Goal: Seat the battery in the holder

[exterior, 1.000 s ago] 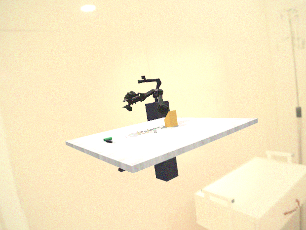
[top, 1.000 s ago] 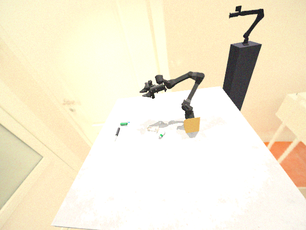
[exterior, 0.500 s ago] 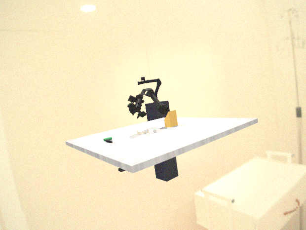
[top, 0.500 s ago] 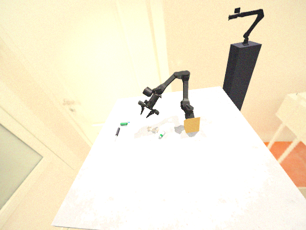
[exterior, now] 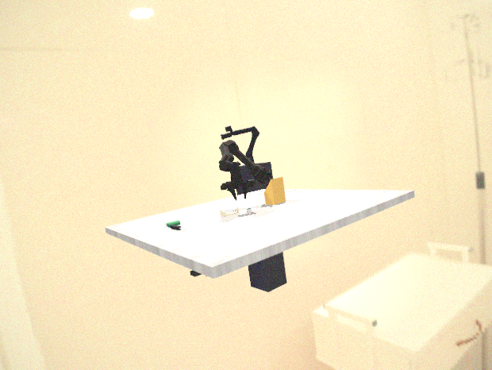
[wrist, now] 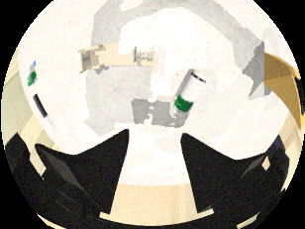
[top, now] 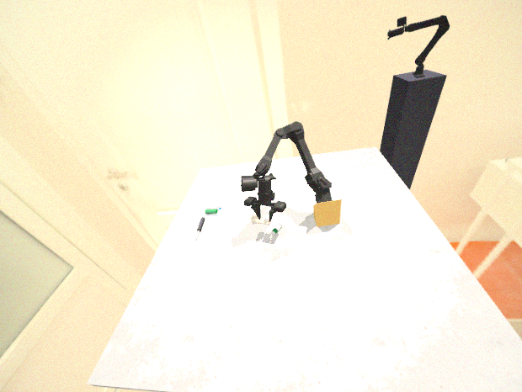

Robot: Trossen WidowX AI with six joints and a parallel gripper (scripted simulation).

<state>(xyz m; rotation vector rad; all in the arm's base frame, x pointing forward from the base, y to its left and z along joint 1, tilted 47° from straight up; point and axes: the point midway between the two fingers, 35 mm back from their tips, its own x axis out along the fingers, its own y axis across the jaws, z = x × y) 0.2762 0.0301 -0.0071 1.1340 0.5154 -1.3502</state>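
The battery lies 7 cm below my gripper tip and 5 cm behind it. Round my gripper tip: screwdriver 37 cm ahead, 7 cm below, 5 cm to the right.
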